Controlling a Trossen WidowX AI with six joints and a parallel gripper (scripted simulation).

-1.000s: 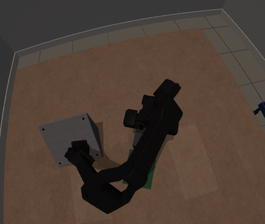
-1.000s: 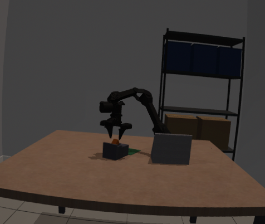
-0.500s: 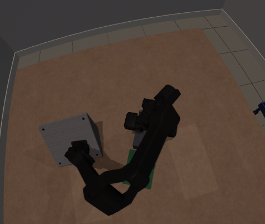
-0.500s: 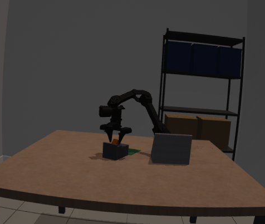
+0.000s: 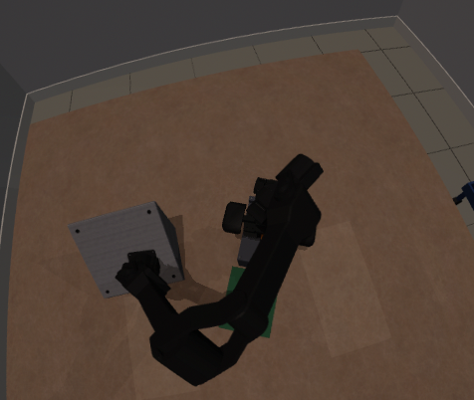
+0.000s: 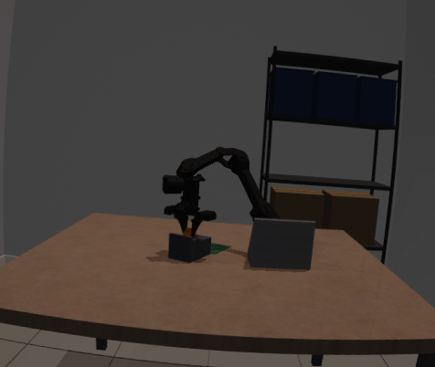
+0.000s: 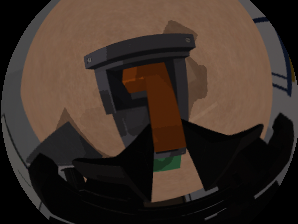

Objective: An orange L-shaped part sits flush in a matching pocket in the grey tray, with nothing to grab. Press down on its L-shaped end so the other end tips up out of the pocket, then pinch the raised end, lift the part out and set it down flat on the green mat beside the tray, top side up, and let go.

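Now: gripper tip 70 mm past the green mat, 130 mm to the left of it and 80 mm above it. Also, from my gripper tip: orange L-shaped part 40 mm to the left, 30 mm below.
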